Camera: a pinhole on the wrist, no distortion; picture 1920 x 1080 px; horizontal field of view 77.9 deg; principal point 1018.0 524.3 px. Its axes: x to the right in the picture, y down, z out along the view. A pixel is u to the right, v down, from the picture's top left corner.
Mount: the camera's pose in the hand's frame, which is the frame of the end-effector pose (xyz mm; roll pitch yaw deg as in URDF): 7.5 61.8 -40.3 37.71 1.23 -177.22
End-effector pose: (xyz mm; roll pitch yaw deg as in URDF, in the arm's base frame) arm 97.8 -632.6 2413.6 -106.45 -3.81 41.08
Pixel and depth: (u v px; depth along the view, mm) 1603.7 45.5 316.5
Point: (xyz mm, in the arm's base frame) -25.0 -706.8 2032.9
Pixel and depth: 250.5 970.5 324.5
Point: 110.5 -310.8 2177.7
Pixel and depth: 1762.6 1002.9 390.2
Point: -274.0 -561.1 2138.8
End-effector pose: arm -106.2 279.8 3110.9 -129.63 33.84 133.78
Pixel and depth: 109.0 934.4 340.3
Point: -204.4 215.7 2685.8
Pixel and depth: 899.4 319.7 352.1
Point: 64.1 178.2 2781.5
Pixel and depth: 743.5 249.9 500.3
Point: 100.5 172.2 2608.0
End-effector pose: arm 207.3 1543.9 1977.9 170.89 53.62 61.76
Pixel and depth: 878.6 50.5 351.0
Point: 540.8 1302.7 1901.9
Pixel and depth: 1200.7 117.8 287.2
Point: 453.6 1308.0 1975.9
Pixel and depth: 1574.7 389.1 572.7
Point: 457.7 948.8 2037.8
